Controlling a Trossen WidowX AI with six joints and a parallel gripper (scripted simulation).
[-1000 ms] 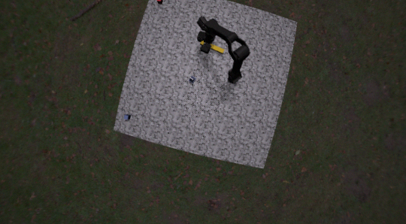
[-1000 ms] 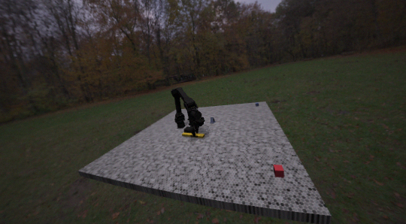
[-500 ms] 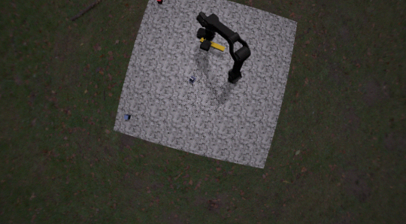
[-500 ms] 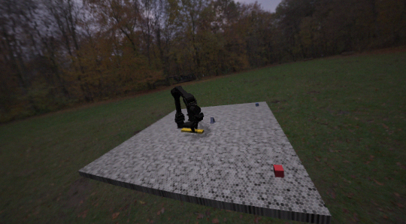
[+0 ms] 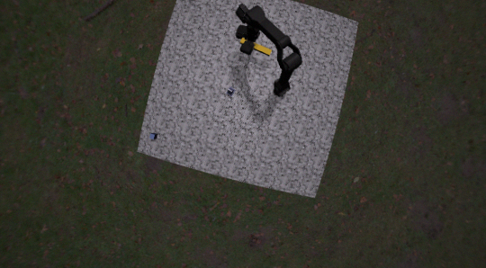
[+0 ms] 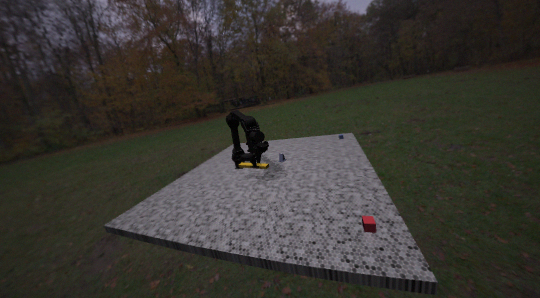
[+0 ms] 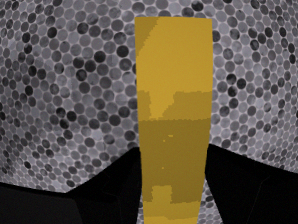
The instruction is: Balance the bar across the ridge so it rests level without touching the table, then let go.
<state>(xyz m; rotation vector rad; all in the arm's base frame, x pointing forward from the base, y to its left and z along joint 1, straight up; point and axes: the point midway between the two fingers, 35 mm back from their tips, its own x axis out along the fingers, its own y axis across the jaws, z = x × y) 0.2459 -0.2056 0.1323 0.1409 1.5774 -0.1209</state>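
The yellow bar is 30 mm behind my gripper tip. The rest, counted from my gripper tip: red cube 490 mm ahead, 290 mm to the right, 80 mm below; then blue cube 490 mm ahead, 710 mm to the left, 80 mm below.
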